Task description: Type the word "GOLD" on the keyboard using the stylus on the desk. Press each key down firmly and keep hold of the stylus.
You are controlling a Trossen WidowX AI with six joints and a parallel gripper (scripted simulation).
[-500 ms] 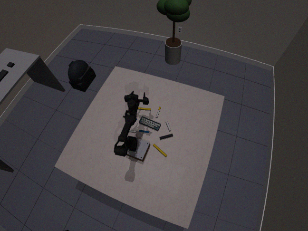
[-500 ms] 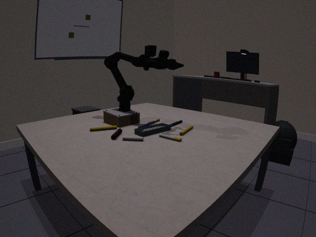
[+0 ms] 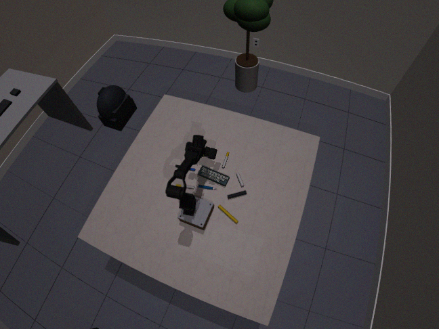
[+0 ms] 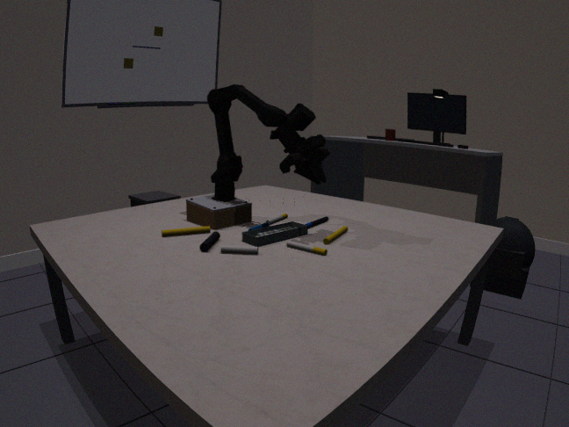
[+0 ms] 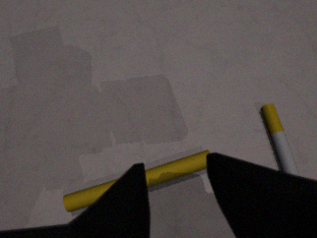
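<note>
My gripper tip is 200 mm past the blue stylus, 60 mm to the left of it and 160 mm above it.
</note>
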